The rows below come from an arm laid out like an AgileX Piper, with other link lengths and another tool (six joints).
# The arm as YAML. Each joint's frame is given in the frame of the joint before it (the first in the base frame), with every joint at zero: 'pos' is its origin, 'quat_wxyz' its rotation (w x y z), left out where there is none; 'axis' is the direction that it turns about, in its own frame. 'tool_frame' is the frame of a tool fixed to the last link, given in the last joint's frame.
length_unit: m
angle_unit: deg
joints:
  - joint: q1
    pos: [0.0, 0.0, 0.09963]
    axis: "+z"
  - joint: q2
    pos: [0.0, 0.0, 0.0]
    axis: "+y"
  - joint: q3
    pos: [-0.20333, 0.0, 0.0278]
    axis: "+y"
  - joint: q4
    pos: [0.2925, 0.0, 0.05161]
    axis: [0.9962, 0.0, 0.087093]
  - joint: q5
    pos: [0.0, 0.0, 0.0]
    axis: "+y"
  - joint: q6
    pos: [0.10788, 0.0, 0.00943]
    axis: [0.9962, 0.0, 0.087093]
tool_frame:
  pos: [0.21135, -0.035, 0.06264]
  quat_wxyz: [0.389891, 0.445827, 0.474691, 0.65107]
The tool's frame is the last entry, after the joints.
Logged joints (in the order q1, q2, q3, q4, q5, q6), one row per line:
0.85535, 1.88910, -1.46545, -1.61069, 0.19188, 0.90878
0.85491, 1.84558, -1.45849, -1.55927, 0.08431, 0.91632
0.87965, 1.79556, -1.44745, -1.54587, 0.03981, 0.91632
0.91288, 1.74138, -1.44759, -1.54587, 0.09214, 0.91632
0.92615, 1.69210, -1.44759, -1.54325, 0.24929, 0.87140
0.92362, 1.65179, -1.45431, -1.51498, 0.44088, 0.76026
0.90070, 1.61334, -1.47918, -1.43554, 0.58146, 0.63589
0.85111, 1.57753, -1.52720, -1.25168, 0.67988, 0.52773
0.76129, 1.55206, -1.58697, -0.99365, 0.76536, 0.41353
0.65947, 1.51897, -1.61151, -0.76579, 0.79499, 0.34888
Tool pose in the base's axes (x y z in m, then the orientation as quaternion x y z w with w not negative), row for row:
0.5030, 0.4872, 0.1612, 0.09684, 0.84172, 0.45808, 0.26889
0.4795, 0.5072, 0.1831, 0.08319, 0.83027, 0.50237, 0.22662
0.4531, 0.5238, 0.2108, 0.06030, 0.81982, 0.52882, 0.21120
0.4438, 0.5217, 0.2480, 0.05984, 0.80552, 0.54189, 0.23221
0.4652, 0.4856, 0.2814, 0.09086, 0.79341, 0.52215, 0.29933
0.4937, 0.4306, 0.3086, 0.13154, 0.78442, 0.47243, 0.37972
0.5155, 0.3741, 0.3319, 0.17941, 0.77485, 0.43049, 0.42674
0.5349, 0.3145, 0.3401, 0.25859, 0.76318, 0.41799, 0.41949
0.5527, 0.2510, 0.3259, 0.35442, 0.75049, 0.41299, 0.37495
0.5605, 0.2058, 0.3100, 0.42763, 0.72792, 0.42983, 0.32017
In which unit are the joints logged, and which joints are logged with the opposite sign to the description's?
The joints are logged in radians. Opposite sign: none.
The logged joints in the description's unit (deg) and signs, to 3 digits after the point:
49.008, 108.237, -83.964, -92.286, 10.994, 52.069
48.983, 105.744, -83.565, -89.340, 4.831, 52.501
50.400, 102.878, -82.933, -88.572, 2.281, 52.501
52.304, 99.774, -82.941, -88.572, 5.279, 52.501
53.064, 96.950, -82.941, -88.422, 14.283, 49.928
52.920, 94.641, -83.326, -86.802, 25.261, 43.560
51.606, 92.438, -84.751, -82.250, 33.315, 36.434
48.765, 90.386, -87.502, -71.716, 38.954, 30.237
43.619, 88.926, -90.927, -56.932, 43.852, 23.694
37.785, 87.031, -92.333, -43.877, 45.550, 19.989

